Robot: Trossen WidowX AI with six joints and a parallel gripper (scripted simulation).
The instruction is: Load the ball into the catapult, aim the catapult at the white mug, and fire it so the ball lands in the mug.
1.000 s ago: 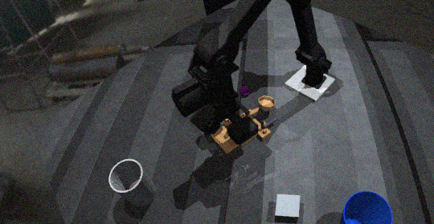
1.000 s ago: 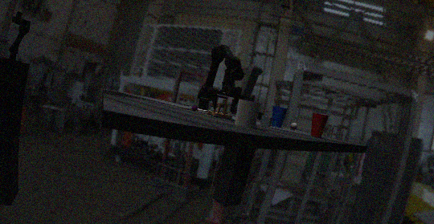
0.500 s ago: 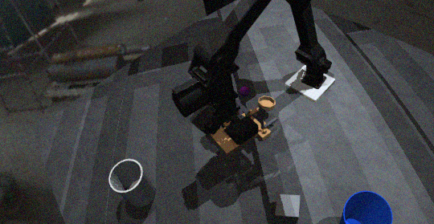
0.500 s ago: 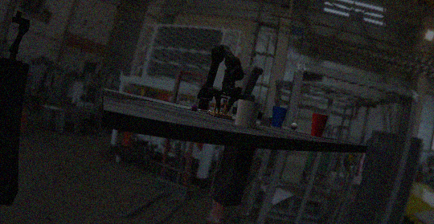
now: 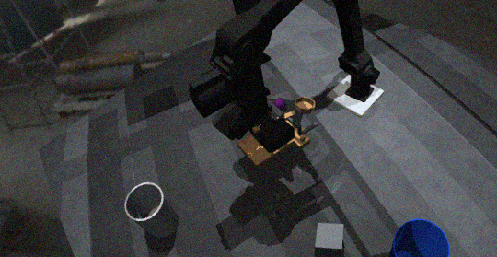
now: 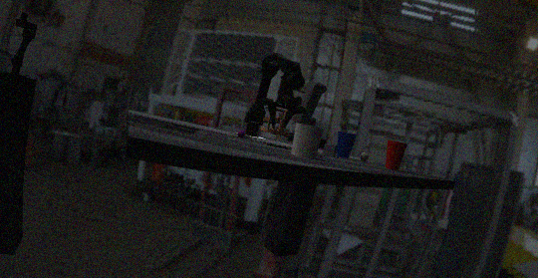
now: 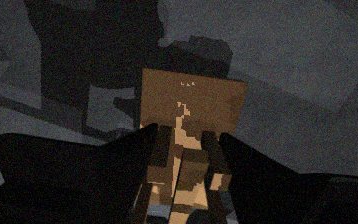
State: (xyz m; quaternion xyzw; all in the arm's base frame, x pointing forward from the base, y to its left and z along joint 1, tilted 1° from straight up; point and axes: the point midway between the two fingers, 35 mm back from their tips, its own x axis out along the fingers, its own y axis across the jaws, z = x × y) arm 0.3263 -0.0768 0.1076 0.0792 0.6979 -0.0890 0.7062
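Right now my gripper tip is 16 cm past the purple ball, 7 cm to the left of it and 6 cm above it. Round my gripper tip: white mug (27 cm ahead, 8 cm to the right, 5 cm below); wooden catapult (6 cm behind, 4 cm to the left, 2 cm above); grey block (24 cm to the left, 8 cm ahead, 5 cm below).
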